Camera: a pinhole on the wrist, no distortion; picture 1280 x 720 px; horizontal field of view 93.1 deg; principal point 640.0 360.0 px. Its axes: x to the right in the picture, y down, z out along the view. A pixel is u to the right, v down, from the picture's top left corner.
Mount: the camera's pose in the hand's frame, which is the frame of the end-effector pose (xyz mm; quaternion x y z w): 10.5 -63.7 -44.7 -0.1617 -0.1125 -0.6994 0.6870
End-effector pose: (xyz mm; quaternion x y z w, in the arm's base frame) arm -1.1 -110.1 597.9 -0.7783 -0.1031 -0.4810 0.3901
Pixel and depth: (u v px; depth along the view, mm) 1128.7 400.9 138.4
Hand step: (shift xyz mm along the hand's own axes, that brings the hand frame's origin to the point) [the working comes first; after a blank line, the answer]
In the camera's frame: 111.6 9.3 138.4

29.3 -114.6 124.8
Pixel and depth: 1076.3 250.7 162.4
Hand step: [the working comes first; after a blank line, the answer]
In the camera's frame: 116.9 -29.3 162.4

-7.5 -109.2 151.5
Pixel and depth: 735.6 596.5 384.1
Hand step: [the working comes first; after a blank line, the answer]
In the camera's frame: 60.6 149.8 384.1

187.2 21.5 322.9
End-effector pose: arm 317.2 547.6 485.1 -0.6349 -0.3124 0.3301 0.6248
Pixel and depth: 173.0 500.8 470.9
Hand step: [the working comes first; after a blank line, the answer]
In the camera's frame: -362.7 109.4 470.9

154.6 447.1 244.4
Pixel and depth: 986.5 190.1 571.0
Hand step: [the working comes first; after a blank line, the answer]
In the camera's frame: 326.3 -160.0 571.0

-109.4 -143.8 616.6
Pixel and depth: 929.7 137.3 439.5
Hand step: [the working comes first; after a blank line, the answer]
In the camera's frame: 210.0 -161.4 439.5

-119.8 -86.1 451.1
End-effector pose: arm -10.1 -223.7 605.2 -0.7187 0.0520 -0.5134 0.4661
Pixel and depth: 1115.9 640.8 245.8
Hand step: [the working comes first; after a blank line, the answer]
In the camera's frame: 192.9 113.8 245.8

140.9 -152.3 248.1
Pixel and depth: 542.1 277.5 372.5
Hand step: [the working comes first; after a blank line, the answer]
In the camera's frame: -60.2 -50.7 372.5

-13.2 134.9 279.3
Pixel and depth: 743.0 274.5 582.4
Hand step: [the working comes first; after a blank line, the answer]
In the camera's frame: 98.9 -82.1 582.4

-30.1 68.4 535.5
